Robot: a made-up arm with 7 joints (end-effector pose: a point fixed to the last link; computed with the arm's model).
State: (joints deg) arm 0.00 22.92 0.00 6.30 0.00 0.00 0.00
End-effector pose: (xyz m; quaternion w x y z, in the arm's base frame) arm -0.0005 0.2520 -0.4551 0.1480 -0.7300 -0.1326 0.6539
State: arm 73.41 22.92 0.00 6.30 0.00 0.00 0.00
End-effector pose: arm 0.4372 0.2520 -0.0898 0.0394 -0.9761 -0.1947 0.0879
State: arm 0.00 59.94 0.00 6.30 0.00 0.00 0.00
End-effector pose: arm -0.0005 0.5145 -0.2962 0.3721 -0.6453 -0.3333 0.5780
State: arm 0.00 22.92 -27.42 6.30 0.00 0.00 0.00
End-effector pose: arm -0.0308 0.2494 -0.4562 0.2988 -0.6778 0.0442 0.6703
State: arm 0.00 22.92 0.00 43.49 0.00 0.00 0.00
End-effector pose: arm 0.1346 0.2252 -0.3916 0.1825 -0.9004 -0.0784 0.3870
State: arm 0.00 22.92 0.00 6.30 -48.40 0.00 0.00
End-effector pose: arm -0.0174 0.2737 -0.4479 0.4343 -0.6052 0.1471 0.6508
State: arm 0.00 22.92 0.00 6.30 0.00 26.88 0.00
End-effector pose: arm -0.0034 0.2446 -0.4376 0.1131 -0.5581 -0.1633 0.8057
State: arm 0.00 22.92 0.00 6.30 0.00 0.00 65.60
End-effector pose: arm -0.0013 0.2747 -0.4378 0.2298 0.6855 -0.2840 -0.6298
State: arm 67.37 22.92 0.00 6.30 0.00 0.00 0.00
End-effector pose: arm 0.4229 0.2520 -0.1380 0.0496 -0.9701 -0.1924 0.1392
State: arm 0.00 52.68 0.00 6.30 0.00 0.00 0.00
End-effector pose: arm -0.0005 0.4720 -0.3403 0.3305 -0.6676 -0.2960 0.5979
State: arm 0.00 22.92 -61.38 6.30 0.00 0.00 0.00
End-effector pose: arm -0.0648 0.2642 -0.4499 0.4610 -0.5601 0.2586 0.6378
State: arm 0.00 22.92 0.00 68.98 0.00 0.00 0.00
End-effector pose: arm 0.1896 0.1904 -0.3094 0.1954 -0.9636 -0.0362 0.1788
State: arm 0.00 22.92 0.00 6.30 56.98 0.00 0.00
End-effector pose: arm 0.0324 0.2502 -0.4519 0.2182 0.7122 0.4284 -0.5115
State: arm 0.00 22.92 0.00 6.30 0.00 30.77 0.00
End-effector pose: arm -0.0030 0.2435 -0.4351 0.1075 -0.5304 -0.1671 0.8241
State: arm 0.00 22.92 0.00 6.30 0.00 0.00 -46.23
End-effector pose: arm 0.0016 0.2531 -0.4756 0.3928 -0.6194 -0.4085 0.5433
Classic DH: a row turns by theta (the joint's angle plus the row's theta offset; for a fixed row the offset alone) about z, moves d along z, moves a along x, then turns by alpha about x. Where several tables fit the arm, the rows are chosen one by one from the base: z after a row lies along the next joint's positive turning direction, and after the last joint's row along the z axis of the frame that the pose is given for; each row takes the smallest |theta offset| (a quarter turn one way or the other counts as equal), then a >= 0, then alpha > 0; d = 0 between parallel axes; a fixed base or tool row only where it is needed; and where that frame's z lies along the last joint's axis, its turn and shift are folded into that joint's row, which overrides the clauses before.
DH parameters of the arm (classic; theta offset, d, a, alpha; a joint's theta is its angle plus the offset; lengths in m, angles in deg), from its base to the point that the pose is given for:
base (fixed): 0 0.0211 -0.0266 90
joint 1: -90 -0.146 0.0047 -90
joint 2: -90 0.0051 0.0252 90
joint 3: -90 -0.2404 0.0138 -90
joint 4: 0 0.0305 -0.0257 90
joint 5: 0 -0.2263 -0.0227 90
joint 6: -90 -0.011 0.0291 -90
joint 7: -47.16 0 -0.0263 0
tool (fixed): 47.16 0.0396 0 0

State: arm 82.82 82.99 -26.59 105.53 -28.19 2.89 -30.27
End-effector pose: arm 0.1956 0.3046 0.1782 0.6250 -0.3269 -0.4370 -0.5581
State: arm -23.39 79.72 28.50 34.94 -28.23 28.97 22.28
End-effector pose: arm 0.0500 0.5500 -0.1089 0.4925 -0.4739 -0.3361 0.6480
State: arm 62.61 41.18 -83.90 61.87 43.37 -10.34 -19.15
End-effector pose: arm 0.3283 0.1648 -0.2025 0.2918 -0.9511 0.0993 -0.0212
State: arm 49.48 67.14 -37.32 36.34 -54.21 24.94 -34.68
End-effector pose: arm 0.2357 0.5045 -0.1082 0.8650 -0.2718 -0.4001 0.1336
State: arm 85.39 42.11 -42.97 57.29 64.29 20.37 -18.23
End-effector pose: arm 0.3684 0.2057 0.1011 0.0592 0.9877 0.1011 0.1038
